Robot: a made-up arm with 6 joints. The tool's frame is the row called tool. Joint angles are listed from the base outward. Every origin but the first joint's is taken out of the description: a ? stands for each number. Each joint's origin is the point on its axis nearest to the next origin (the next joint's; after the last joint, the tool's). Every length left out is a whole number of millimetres.
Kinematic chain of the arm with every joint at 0, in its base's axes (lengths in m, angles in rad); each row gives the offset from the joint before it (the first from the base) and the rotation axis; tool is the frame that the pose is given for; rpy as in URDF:
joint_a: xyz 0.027 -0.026 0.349 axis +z
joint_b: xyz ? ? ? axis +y
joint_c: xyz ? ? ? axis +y
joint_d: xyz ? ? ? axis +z
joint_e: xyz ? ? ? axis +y
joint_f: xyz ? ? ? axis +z
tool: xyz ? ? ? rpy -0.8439 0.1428 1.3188
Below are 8 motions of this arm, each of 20 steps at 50 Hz.
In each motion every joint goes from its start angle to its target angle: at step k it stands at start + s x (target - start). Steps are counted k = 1, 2, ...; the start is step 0. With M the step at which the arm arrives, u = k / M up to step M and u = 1 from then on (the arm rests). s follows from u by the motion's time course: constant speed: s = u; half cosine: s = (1 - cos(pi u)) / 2; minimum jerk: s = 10 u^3 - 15 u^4 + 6 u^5.
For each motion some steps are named. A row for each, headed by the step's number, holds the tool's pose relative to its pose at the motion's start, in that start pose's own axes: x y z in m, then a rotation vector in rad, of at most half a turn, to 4 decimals.
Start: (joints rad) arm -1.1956 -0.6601 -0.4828 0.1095 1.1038 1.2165
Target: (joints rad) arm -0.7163 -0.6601 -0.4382 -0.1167 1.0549 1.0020
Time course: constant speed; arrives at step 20
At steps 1, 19, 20:
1: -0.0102 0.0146 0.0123 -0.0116 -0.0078 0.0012
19: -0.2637 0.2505 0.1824 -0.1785 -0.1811 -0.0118
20: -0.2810 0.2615 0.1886 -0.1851 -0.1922 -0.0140

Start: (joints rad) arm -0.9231 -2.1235 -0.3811 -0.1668 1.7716 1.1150
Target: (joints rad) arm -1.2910 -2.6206 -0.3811 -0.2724 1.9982 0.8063
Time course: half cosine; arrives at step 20
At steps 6, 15, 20:
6: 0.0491 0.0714 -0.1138 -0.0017 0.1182 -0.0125
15: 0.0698 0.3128 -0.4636 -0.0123 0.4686 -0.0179
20: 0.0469 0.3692 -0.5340 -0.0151 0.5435 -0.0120

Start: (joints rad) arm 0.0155 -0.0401 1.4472 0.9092 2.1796 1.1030
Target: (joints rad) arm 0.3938 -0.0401 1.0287 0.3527 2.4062 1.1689
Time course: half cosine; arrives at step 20
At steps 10, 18, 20:
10: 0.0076 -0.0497 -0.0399 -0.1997 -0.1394 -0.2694
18: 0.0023 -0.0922 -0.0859 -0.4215 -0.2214 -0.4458
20: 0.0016 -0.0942 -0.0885 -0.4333 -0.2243 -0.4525

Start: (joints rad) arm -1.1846 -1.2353 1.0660 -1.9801 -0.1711 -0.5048
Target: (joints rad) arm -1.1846 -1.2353 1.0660 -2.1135 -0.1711 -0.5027
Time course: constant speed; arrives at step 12
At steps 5, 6, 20:
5: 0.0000 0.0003 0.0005 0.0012 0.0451 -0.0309
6: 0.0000 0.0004 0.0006 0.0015 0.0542 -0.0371
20: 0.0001 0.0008 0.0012 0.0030 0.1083 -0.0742

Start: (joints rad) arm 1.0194 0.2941 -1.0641 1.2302 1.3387 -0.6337
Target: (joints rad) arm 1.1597 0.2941 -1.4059 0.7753 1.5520 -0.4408
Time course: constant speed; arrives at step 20
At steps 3, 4, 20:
3: 0.0080 0.0114 0.0042 0.0356 -0.0048 -0.0338
4: 0.0107 0.0153 0.0054 0.0471 -0.0077 -0.0454
20: 0.0560 0.0787 0.0126 0.1963 -0.1504 -0.2480

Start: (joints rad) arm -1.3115 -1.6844 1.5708 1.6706 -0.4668 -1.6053
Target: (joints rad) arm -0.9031 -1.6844 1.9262 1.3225 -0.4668 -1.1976
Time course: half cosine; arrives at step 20
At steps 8, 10, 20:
8: -0.1103 -0.0757 -0.0229 0.1023 -0.0808 0.0899
10: -0.1548 -0.1104 -0.0386 0.1470 -0.1139 0.1338
20: -0.2775 -0.2218 -0.1096 0.2862 -0.2092 0.2928

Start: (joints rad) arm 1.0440 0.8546 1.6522 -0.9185 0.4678 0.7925
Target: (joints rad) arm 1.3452 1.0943 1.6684 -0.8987 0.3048 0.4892
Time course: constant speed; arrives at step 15
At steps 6, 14, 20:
6: 0.1282 -0.0319 0.0537 0.0204 0.2505 -0.1039
14: 0.3061 -0.0904 0.0954 0.0436 0.5773 -0.2473
20: 0.3284 -0.0991 0.0982 0.0463 0.6176 -0.2655

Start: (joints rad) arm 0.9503 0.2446 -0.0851 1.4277 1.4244 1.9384
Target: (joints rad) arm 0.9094 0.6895 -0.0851 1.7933 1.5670 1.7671
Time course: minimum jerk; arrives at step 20
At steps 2, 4, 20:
2: -0.0001 0.0025 0.0037 0.0016 -0.0035 0.0005
4: -0.0009 0.0171 0.0249 0.0110 -0.0234 0.0036
20: -0.1017 0.3272 0.3820 0.2368 -0.3267 0.1383

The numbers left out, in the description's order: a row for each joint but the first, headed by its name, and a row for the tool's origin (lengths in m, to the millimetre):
joint_b: -0.026 0.065 0.000
joint_c: 0.018 0.000 0.866
joint_d: -0.028 0.000 0.326
joint_e: -0.002 -0.014 0.000
joint_f: -0.010 0.000 0.090
tool: 0.015 0.015 0.000

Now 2 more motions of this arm.
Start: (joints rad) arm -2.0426 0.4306 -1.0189 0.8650 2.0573 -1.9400
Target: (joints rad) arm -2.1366 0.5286 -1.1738 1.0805 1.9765 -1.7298
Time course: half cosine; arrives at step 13
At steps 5, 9, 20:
5: 0.0176 -0.0092 0.0155 -0.0136 -0.0414 -0.0110
9: 0.0448 -0.0198 0.0377 -0.0411 -0.0980 -0.0244
20: 0.0583 -0.0238 0.0481 -0.0572 -0.1234 -0.0295

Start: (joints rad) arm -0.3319 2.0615 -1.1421 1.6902 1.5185 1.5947
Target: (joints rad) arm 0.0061 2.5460 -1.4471 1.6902 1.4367 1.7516
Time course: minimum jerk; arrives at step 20
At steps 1, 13, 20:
1: -0.0006 -0.0001 0.0003 0.0002 -0.0004 0.0002
13: -0.3996 -0.0735 0.0943 0.1065 -0.3069 0.1220
20: -0.5203 -0.0988 0.0840 0.1294 -0.4067 0.1519

